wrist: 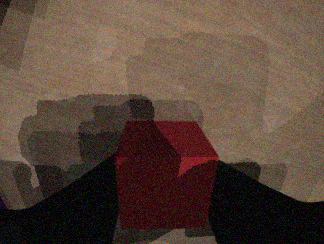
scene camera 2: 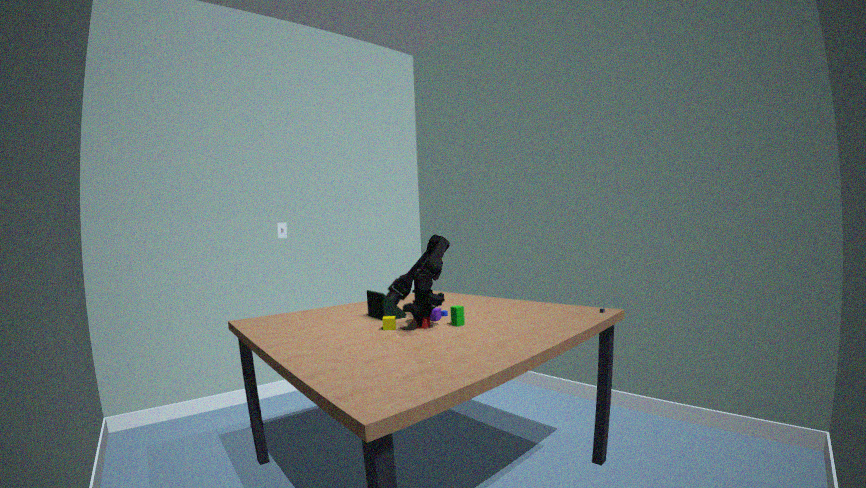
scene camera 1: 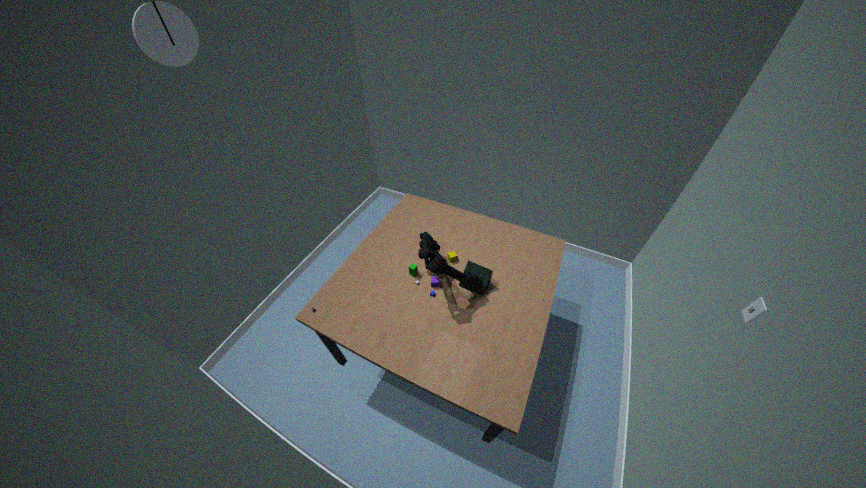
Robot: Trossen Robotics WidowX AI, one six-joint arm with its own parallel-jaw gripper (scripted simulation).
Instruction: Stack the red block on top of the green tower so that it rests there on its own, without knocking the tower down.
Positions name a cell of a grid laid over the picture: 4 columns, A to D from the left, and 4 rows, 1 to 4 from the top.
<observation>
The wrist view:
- my gripper: B3
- red block: C3
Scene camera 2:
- my gripper: B3
</observation>
